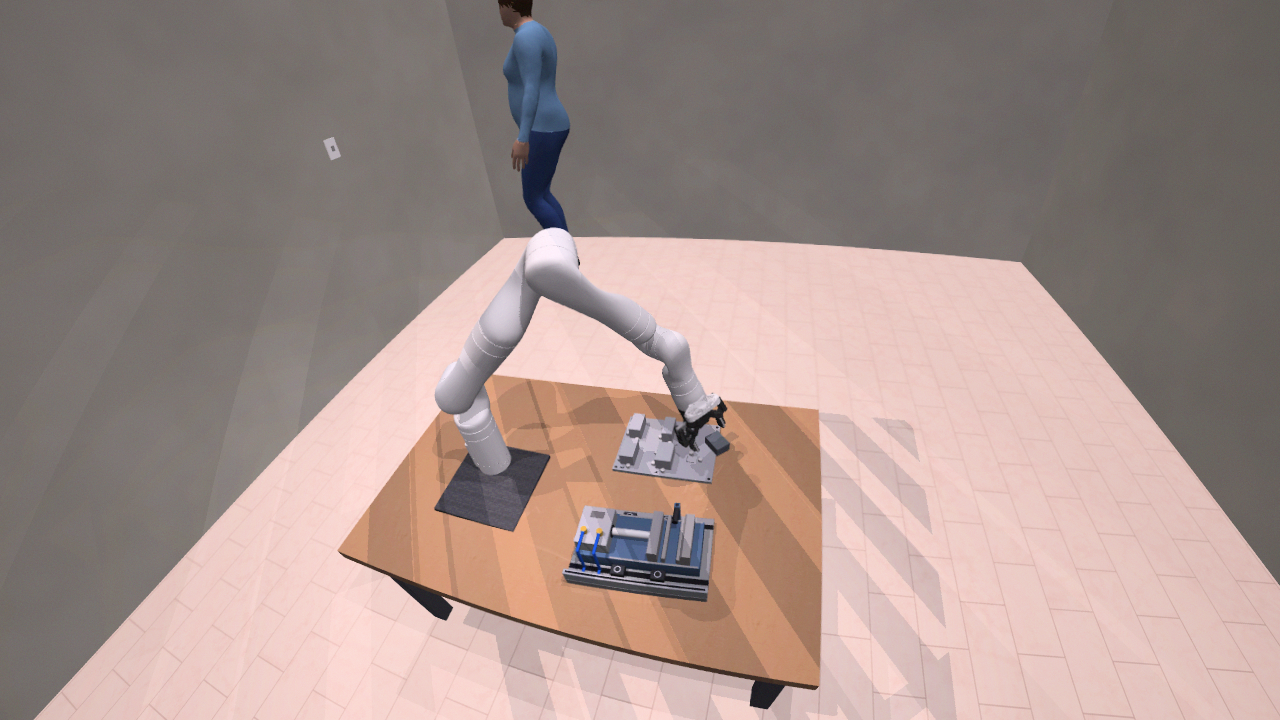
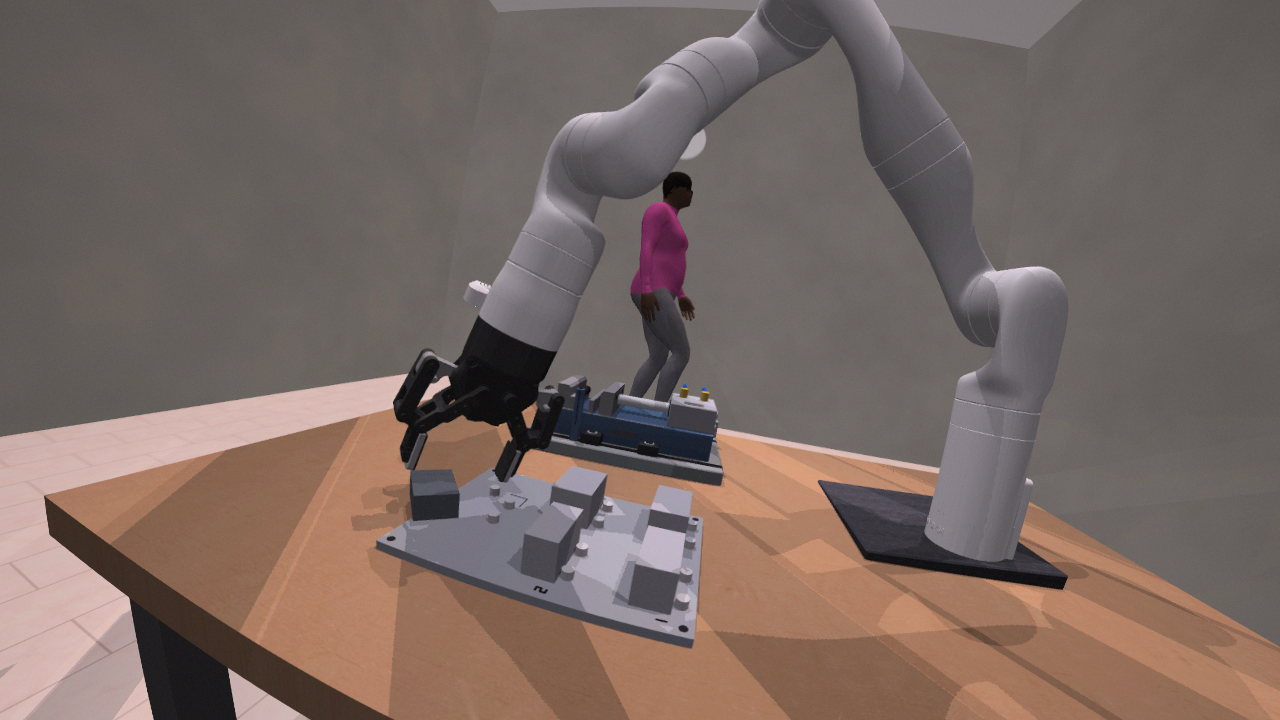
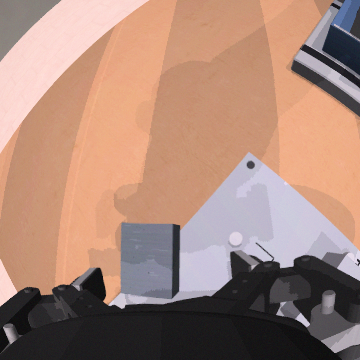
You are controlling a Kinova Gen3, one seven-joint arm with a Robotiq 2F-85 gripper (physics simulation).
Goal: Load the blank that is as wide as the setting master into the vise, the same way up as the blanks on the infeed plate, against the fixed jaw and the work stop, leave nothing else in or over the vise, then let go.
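Seen in the pictures: gripper, fingertip midpoint: [image 1: 709,438] [image 2: 456,471] [image 3: 166,275]; arm's base, origin of the base link: [image 1: 494,461] [image 2: 963,542].
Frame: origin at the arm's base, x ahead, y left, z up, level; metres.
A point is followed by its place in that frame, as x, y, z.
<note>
A dark grey block [image 1: 716,444] {0.570, 0.177, 0.020} [image 2: 435,495] {0.550, 0.213, 0.019} [image 3: 149,260] {0.567, 0.190, 0.020} rests at the edge of the grey infeed plate [image 1: 689,471] {0.516, 0.097, -0.005} [image 2: 474,555] {0.489, 0.238, -0.005} [image 3: 215,210] {0.562, 0.131, -0.005}, partly overhanging it. My gripper [image 1: 708,431] {0.550, 0.184, 0.032} [image 2: 459,470] {0.550, 0.184, 0.032} [image 3: 166,275] {0.550, 0.184, 0.032} is open and empty, tilted, with its fingertips just above and to either side of this block. Several lighter grey blanks stand on the plate by small pegs, among them one at the front [image 2: 550,541] {0.426, 0.238, 0.030} and one nearer the arm's base [image 2: 657,568]. I cannot tell their exact widths. The blue vise [image 1: 637,565] {0.474, -0.192, 0.031} [image 2: 640,434] {0.435, -0.085, 0.030} [image 3: 345,45] {0.566, -0.070, 0.032} shows no block between its jaws.
A black upright post [image 1: 676,513] {0.531, -0.080, 0.083} stands by the vise jaws. Blue hoses with yellow fittings [image 1: 597,531] {0.388, -0.169, 0.097} rise at the vise's other end. My arm's base stands on a dark mat [image 1: 483,505] {0.042, -0.134, -0.005} [image 2: 872,519] {0.105, -0.033, -0.004}. A person [image 1: 537,98] [image 2: 662,250] stands beyond the table.
</note>
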